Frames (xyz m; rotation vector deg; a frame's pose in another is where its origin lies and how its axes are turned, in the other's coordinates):
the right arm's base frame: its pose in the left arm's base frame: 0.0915 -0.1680 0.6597 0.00 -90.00 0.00
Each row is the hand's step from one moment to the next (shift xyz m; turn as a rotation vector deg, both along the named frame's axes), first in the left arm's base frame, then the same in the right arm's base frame.
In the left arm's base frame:
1: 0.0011 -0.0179 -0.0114 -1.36 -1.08 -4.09
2: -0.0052 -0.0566 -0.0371 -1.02 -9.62 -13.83
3: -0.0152 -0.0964 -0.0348 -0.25 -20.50 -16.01
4: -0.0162 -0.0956 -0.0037 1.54 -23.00 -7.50
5: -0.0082 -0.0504 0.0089 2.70 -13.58 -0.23
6: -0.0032 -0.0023 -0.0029 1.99 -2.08 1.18
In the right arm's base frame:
1: -0.0114 -0.0179 -0.0011 -4.09 -1.08 1.36
2: -0.0371 -0.0566 0.0052 -13.83 -9.62 1.02
3: -0.0348 -0.0964 0.0152 -16.01 -20.50 0.25
4: -0.0037 -0.0956 0.0162 -7.50 -23.00 -1.54
5: 0.0089 -0.0504 0.0082 -0.23 -13.58 -2.70
6: -0.0029 -0.0023 0.0032 1.18 -2.08 -1.99

